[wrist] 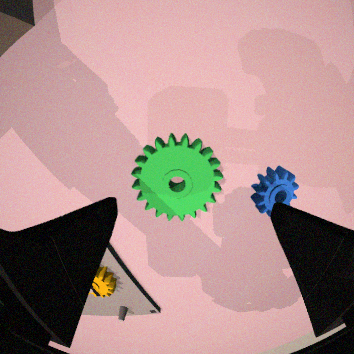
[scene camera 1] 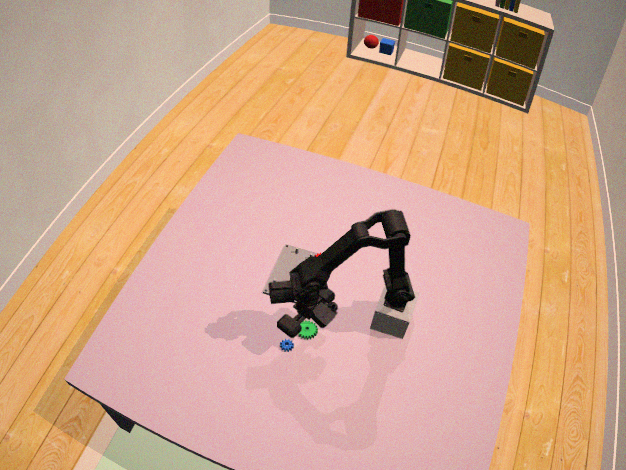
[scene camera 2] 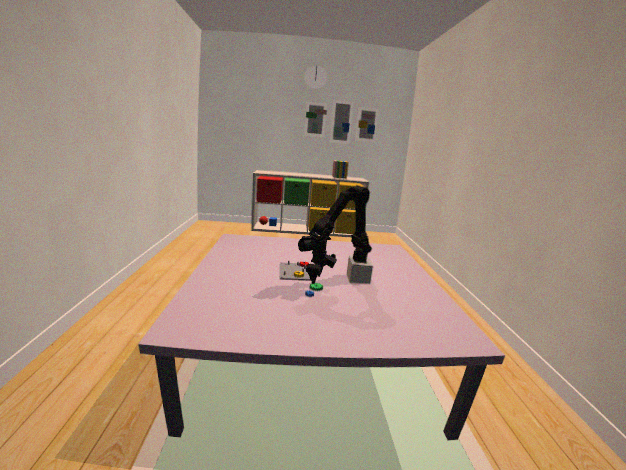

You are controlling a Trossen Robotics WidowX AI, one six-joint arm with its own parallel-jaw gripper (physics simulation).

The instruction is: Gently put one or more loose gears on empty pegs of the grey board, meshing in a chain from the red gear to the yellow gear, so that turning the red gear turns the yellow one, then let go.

Observation:
My gripper is open, with nothing in its grasp. Also in view: a green gear. A blue gear rests on the table. Also in view: a grey board.
My gripper also shows in the wrist view.

